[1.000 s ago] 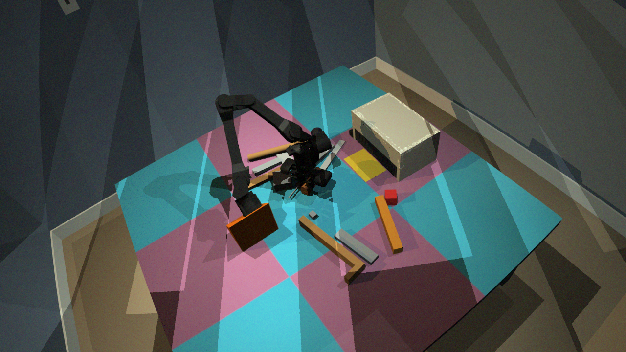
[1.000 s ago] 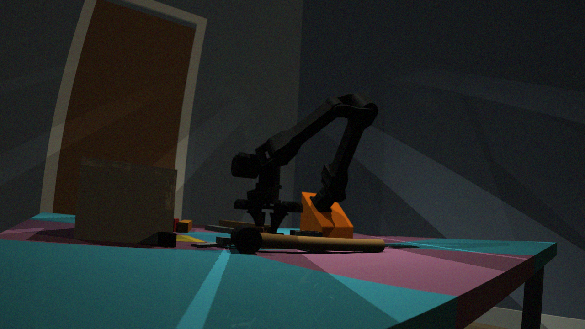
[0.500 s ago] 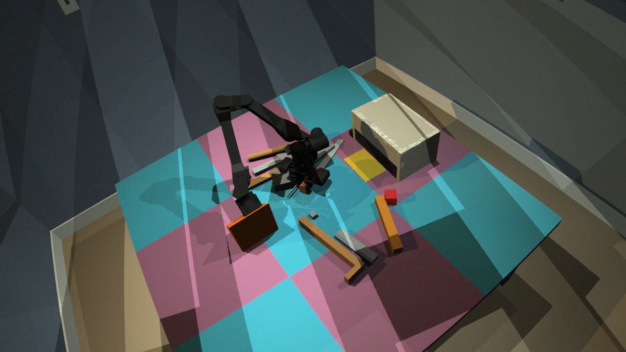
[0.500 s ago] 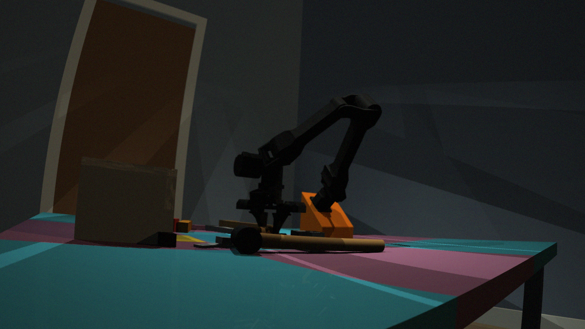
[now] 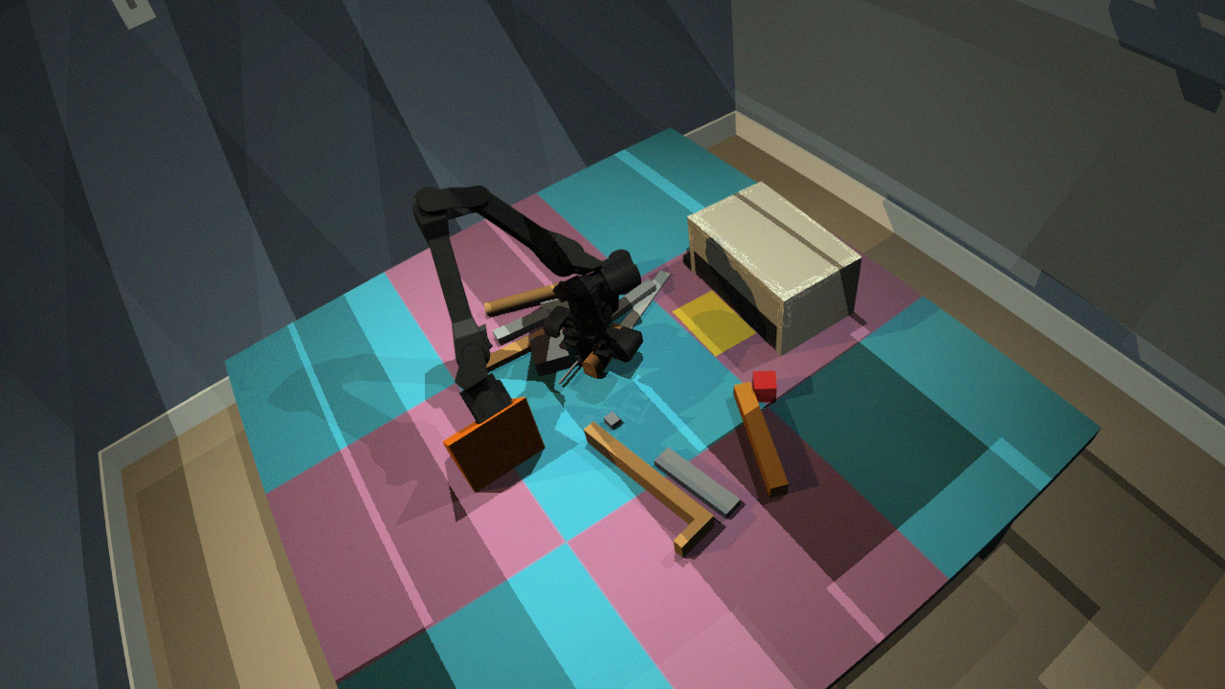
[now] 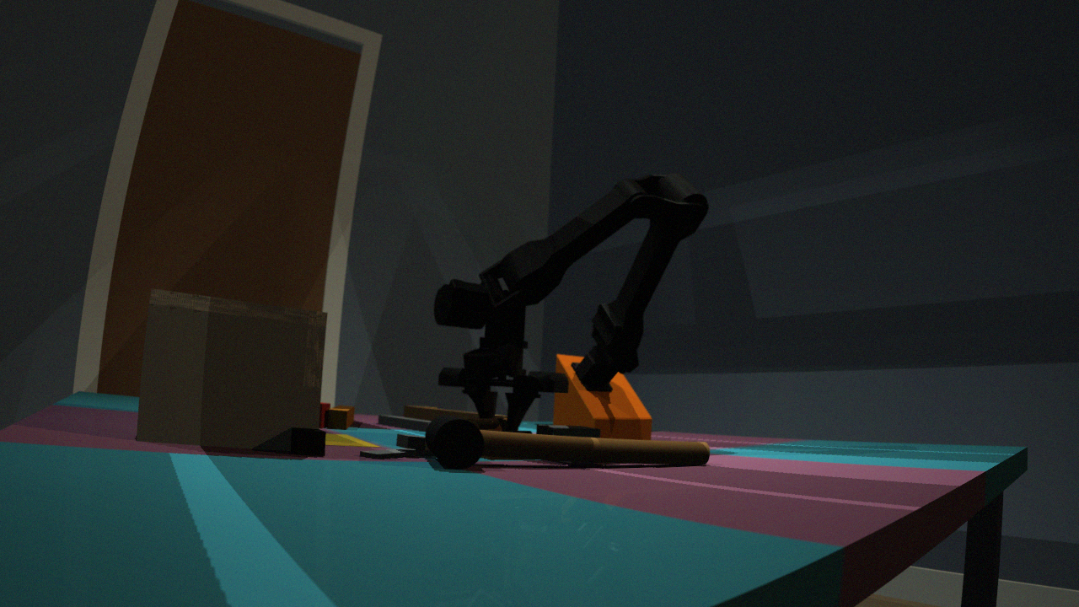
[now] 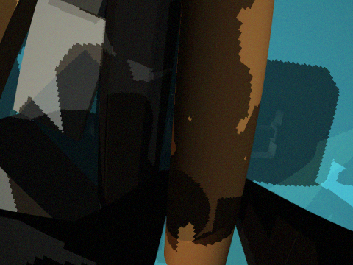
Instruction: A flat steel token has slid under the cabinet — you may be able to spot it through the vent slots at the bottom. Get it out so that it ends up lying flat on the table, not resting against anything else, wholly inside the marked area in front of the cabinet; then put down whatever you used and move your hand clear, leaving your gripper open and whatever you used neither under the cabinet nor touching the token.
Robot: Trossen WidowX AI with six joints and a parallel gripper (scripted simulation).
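The grey block is 80 mm to the left of my gripper tip, 60 mm behind it and 10 mm above it. From my gripper tip the other things lie so: screwdriver 30 mm to the left, 20 mm behind; long wooden stick 140 mm to the left, 40 mm behind; small grey cube 130 mm to the right, 60 mm behind.
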